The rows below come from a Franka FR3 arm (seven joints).
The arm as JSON. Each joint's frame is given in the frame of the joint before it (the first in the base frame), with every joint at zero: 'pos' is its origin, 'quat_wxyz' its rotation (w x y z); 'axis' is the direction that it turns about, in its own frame. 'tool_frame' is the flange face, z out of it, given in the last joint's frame.
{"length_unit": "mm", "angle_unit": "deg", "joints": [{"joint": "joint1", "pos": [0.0, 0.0, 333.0], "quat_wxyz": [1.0, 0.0, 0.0, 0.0], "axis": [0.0, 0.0, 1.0]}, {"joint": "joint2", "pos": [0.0, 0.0, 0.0], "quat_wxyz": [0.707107, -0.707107, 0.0, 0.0], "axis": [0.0, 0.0, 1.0]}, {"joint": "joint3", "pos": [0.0, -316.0, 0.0], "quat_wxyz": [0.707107, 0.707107, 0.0, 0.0], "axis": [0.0, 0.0, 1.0]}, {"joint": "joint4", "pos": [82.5, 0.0, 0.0], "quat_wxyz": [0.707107, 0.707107, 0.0, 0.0], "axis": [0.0, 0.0, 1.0]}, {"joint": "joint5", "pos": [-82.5, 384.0, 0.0], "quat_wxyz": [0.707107, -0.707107, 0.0, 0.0], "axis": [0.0, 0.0, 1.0]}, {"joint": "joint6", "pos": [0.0, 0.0, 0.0], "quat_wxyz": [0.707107, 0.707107, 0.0, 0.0], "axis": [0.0, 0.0, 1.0]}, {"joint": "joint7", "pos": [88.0, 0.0, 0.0], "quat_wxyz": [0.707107, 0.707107, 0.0, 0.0], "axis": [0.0, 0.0, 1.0]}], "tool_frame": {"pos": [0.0, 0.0, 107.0], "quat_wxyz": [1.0, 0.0, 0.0, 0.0]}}
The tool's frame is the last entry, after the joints.
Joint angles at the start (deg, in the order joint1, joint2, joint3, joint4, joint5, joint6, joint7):
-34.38 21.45 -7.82 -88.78 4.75 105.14 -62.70
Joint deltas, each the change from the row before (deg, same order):
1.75 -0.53 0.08 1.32 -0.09 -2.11 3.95
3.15 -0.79 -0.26 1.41 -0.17 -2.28 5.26
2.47 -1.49 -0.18 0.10 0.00 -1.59 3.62
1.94 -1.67 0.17 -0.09 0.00 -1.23 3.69
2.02 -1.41 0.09 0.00 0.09 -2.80 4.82
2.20 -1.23 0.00 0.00 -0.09 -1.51 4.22
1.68 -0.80 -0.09 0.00 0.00 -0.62 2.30
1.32 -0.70 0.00 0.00 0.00 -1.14 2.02
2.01 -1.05 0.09 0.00 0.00 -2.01 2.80
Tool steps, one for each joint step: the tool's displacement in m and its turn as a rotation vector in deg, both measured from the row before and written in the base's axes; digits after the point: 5 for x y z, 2 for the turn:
0.01261 0.01737 0.01391 0.05 0.48 -1.95
0.01848 0.02844 0.01754 -0.30 0.54 -2.15
0.00958 0.02517 0.01559 -0.06 0.19 -1.25
0.00654 0.02330 0.01621 -0.13 -0.15 -1.53
0.00355 0.02506 0.01179 0.73 1.42 -2.60
0.00525 0.02416 0.01142 -0.09 0.60 -1.91
0.00420 0.01711 0.00786 -0.18 0.01 -0.66
0.00175 0.01479 0.00603 0.13 0.54 -0.63
0.00167 0.02348 0.00856 0.30 1.08 -0.58

